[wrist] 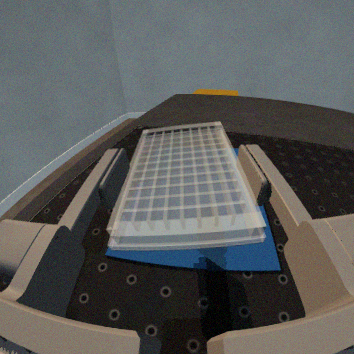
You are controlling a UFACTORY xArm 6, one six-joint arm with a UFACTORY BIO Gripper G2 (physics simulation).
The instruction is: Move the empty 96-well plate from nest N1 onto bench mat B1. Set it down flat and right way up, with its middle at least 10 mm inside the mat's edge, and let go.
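Frame: origin at the arm's base, x back, y right, z up, level; centimetres.
Seen in the pictures: hand at its tool point: [182,173].
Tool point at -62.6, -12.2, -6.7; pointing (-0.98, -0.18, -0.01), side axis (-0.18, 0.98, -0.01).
A point is followed by its place in that frame, as x, y, z.
The clear 96-well plate [185,185] @[-62.3, -11.9, -7.4] is between the two fingers of my gripper [185,175] @[-62.6, -12.2, -6.7], which is shut on its long sides. The plate looks level and right way up, with its grid of wells on top. The blue bench mat B1 [250,259] @[-60.1, -7.0, -12.0] lies under the plate. A strip of the mat shows in front of the plate's near edge, and a narrow strip shows along its right side. The plate hides the rest of the mat. I cannot tell whether the plate's underside touches the mat. Nest N1 does not show in the wrist view.
The dark bench top [132,305] @[-55.9, -14.3, -12.2] with ringed holes lies around the mat. A brown and pale raised edge [75,165] @[-71.4, -31.6, -13.5] runs along the left. A yellow-orange block [216,92] shows at the far edge. A dark shadow falls across the mat's front and the bench.
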